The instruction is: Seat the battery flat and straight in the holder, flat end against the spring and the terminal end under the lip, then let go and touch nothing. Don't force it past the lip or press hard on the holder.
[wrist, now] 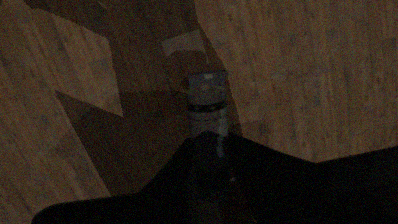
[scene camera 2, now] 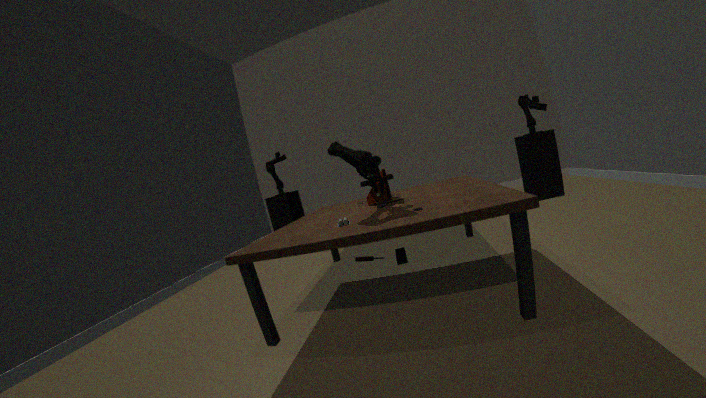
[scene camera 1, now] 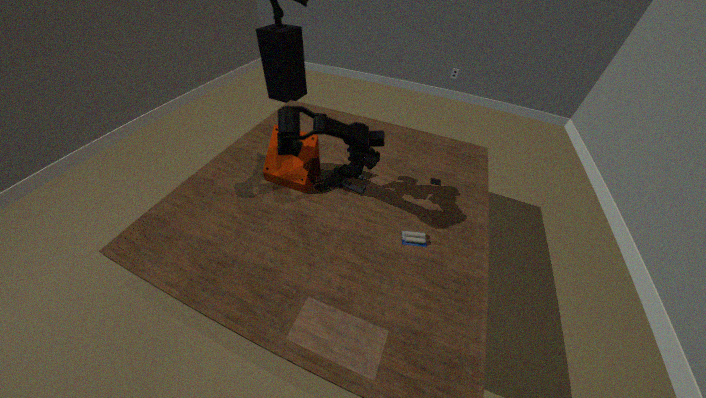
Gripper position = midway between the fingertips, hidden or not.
The gripper (scene camera 1: 357, 177) holds a battery.
The gripper shows as well in the wrist view (wrist: 208, 141).
